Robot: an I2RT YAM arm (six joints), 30 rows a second.
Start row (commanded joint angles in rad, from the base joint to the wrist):
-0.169 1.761 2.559 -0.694 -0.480 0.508
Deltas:
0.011 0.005 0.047 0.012 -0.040 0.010
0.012 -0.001 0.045 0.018 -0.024 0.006
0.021 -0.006 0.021 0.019 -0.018 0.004
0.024 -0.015 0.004 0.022 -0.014 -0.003
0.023 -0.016 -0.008 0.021 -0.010 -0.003
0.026 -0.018 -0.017 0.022 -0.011 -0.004
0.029 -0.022 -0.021 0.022 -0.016 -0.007
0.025 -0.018 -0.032 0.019 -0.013 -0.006
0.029 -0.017 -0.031 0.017 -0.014 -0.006
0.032 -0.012 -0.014 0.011 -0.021 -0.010
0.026 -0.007 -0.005 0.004 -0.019 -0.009
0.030 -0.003 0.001 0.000 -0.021 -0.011
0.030 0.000 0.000 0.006 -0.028 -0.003
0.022 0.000 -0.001 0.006 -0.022 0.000
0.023 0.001 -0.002 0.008 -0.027 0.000
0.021 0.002 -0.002 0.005 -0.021 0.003
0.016 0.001 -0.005 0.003 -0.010 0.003
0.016 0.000 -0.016 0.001 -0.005 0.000
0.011 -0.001 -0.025 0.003 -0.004 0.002
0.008 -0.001 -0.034 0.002 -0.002 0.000
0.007 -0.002 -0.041 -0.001 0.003 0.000
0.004 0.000 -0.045 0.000 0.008 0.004
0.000 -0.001 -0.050 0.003 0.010 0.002
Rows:
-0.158 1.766 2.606 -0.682 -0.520 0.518
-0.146 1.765 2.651 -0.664 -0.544 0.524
-0.125 1.759 2.672 -0.645 -0.562 0.528
-0.101 1.744 2.676 -0.623 -0.576 0.525
-0.078 1.728 2.668 -0.602 -0.586 0.522
-0.052 1.710 2.651 -0.580 -0.597 0.518
-0.023 1.688 2.630 -0.558 -0.613 0.511
0.002 1.670 2.598 -0.539 -0.626 0.505
0.031 1.653 2.567 -0.522 -0.640 0.499
0.063 1.641 2.553 -0.511 -0.661 0.489
0.089 1.634 2.548 -0.507 -0.680 0.480
0.119 1.631 2.549 -0.507 -0.701 0.469
0.149 1.631 2.549 -0.501 -0.729 0.466
0.171 1.631 2.548 -0.495 -0.751 0.466
0.194 1.632 2.546 -0.487 -0.778 0.466
0.215 1.634 2.544 -0.482 -0.799 0.469
0.231 1.635 2.539 -0.479 -0.809 0.472
0.247 1.635 2.523 -0.478 -0.814 0.472
0.258 1.634 2.498 -0.475 -0.818 0.474
0.266 1.633 2.464 -0.473 -0.820 0.474
0.273 1.631 2.423 -0.474 -0.817 0.474
0.277 1.631 2.378 -0.474 -0.809 0.478
0.277 1.630 2.328 -0.471 -0.799 0.480

